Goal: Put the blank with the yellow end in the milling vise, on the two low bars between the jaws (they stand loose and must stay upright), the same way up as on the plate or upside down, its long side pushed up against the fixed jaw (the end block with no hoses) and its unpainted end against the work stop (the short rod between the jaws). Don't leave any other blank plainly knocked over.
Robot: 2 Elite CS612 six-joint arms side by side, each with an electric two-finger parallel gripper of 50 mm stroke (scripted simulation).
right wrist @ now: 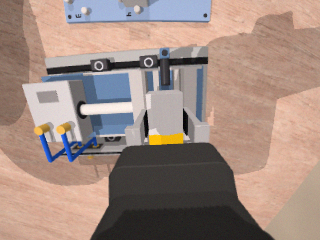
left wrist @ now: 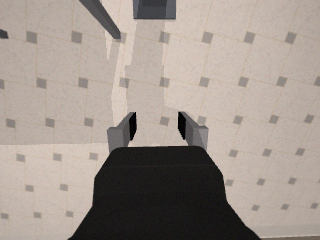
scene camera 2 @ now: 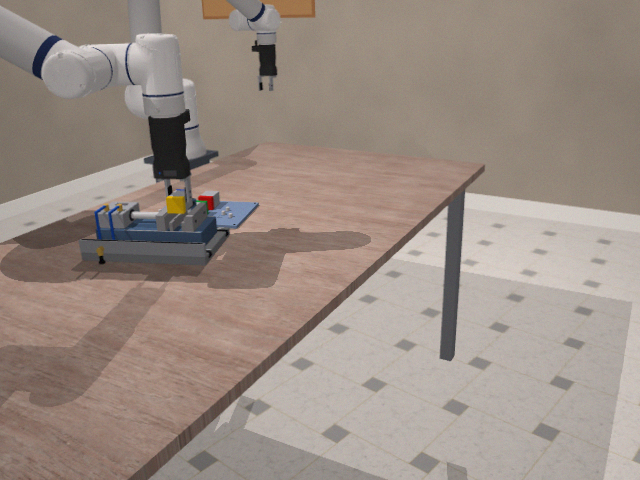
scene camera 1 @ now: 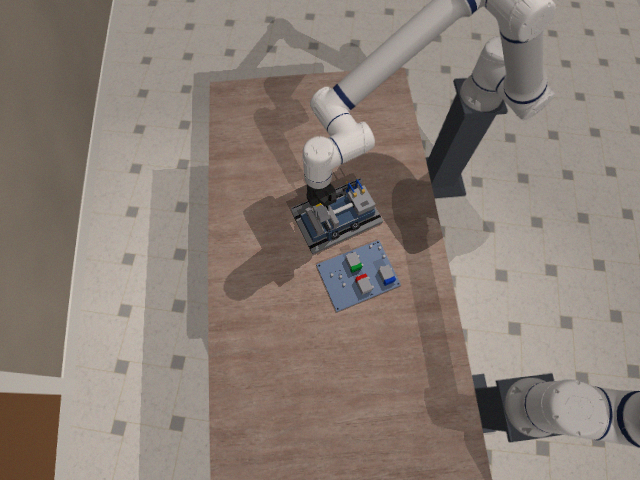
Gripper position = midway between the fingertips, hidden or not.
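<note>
My left gripper (left wrist: 157, 120) visible; yellow-ended blank (right wrist: 164, 108) out of frame in the left wrist view. Right wrist view: hosed end block (right wrist: 70, 92), moving jaw (right wrist: 138, 80), my right gripper (right wrist: 164, 116). Right gripper (scene camera 2: 179, 200) too.
</note>
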